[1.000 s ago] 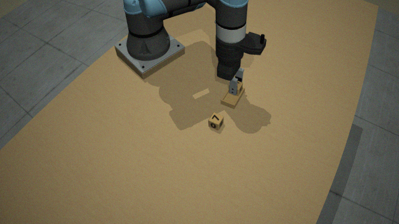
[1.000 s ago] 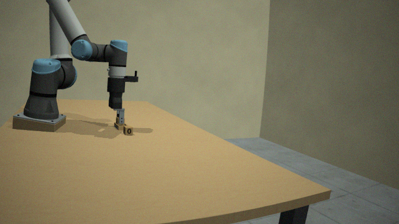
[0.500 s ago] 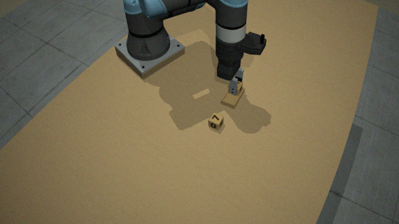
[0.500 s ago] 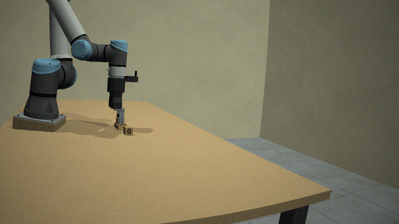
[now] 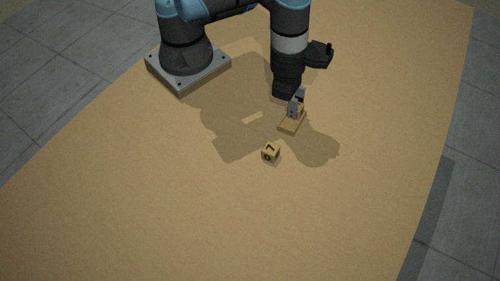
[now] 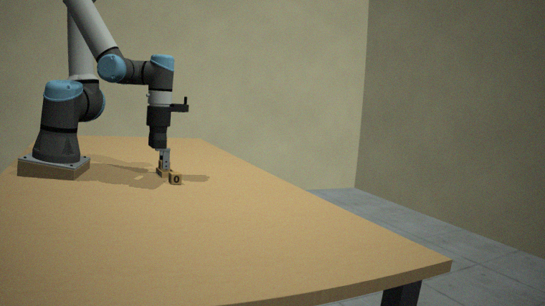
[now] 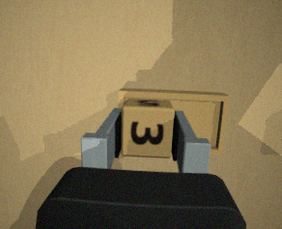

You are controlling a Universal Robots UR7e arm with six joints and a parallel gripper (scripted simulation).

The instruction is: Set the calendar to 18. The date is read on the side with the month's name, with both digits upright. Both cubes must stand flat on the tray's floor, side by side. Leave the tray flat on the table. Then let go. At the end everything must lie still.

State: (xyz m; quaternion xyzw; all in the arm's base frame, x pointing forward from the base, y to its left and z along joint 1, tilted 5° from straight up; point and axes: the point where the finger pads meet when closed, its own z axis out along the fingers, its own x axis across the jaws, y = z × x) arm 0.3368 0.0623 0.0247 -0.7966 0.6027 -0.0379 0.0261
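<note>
My hand is 20 mm to the left of the wooden tray and 30 mm above it.
</note>
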